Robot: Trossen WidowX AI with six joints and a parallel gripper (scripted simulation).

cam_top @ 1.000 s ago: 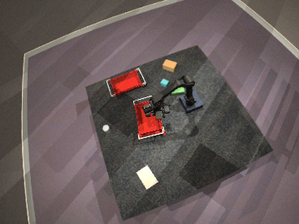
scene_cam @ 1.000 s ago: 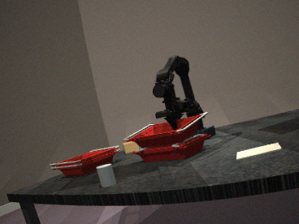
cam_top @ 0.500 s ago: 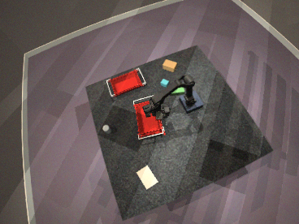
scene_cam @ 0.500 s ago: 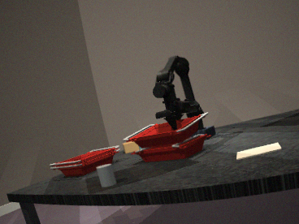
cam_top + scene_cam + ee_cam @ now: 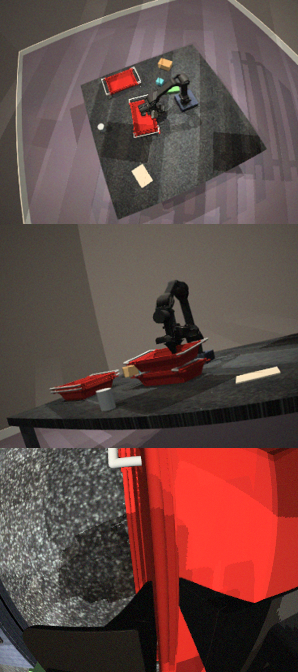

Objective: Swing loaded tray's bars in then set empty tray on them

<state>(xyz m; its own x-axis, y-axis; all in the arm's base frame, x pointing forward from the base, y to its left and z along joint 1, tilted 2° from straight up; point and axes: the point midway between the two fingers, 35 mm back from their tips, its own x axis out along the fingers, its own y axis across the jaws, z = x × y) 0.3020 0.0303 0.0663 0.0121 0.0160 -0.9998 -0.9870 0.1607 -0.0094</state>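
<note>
Now: the red tray 80 mm ahead of my gripper tip, 20 mm above it and 10 mm to the right of it. From my gripper tip the other things lie so: green block 260 mm behind, 220 mm to the right, 70 mm below; cyan block 330 mm to the right, 180 mm behind, 70 mm below; flat beige plate 410 mm to the left, 240 mm ahead, 90 mm below.
</note>
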